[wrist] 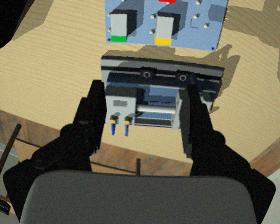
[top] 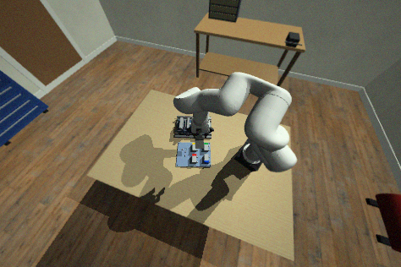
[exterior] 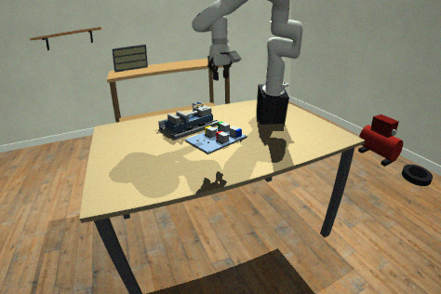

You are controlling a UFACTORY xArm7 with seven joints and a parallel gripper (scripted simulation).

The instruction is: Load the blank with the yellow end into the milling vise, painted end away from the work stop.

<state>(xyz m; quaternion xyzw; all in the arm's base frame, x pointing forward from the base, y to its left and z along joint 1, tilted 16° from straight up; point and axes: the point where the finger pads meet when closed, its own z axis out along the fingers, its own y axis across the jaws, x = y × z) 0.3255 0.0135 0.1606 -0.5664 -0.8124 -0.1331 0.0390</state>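
Now: the yellow-ended blank 50 mm ahead of my hand, 30 mm to the right of it and 290 mm below it. The rest, counted from my hand: blue-ended blank 60 mm behind, 20 mm to the left, 290 mm below; then red-ended blank 20 mm ahead, 60 mm to the left, 290 mm below; then green-ended blank 30 mm behind, 60 mm to the right, 290 mm below.
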